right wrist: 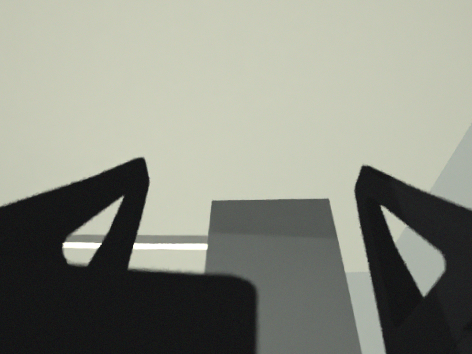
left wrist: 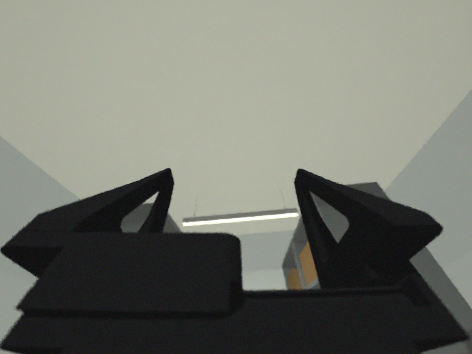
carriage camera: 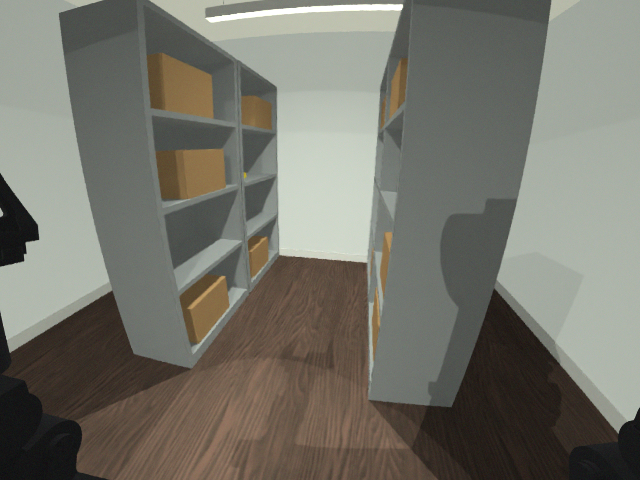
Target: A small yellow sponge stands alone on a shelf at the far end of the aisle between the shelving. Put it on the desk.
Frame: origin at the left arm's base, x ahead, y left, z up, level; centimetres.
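Seen in the pictures: left gripper, between the fingertips: (left wrist: 234,175); right gripper, between the fingertips: (right wrist: 251,173).
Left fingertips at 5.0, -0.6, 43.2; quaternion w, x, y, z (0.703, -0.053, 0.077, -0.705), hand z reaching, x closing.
A point is followed by its place in that frame, as x, y, z.
A tiny yellow patch, the sponge (carriage camera: 244,175) @[237.0, 49.8, 16.4], shows in the carriage view on a middle shelf of the far section of the left shelving, at that section's near end and partly hidden by the upright. My left gripper (left wrist: 234,175) @[5.0, -0.6, 43.2] is open and empty, its fingers pointing up toward the ceiling, far from the sponge. My right gripper (right wrist: 251,173) @[4.4, -65.3, 43.9] is open and empty too, also tilted up toward the ceiling. The desk does not show in these views.
Left shelving (carriage camera: 105,180) @[102.7, 78.4, 28.4] and right shelving (carriage camera: 454,155) @[84.5, -76.5, 41.9] flank the aisle, with the right unit's end panel close ahead. Cardboard boxes (carriage camera: 204,173) @[144.7, 44.9, 27.0] stand on several shelves. A white wall (carriage camera: 325,170) @[278.2, -27.0, 19.2] closes the far end. A ceiling lamp (carriage camera: 305,10) @[160.3, -14.7, 123.2] (left wrist: 240,218) @[158.2, -13.3, 123.6] (right wrist: 170,246) @[157.7, -30.1, 123.2] hangs above.
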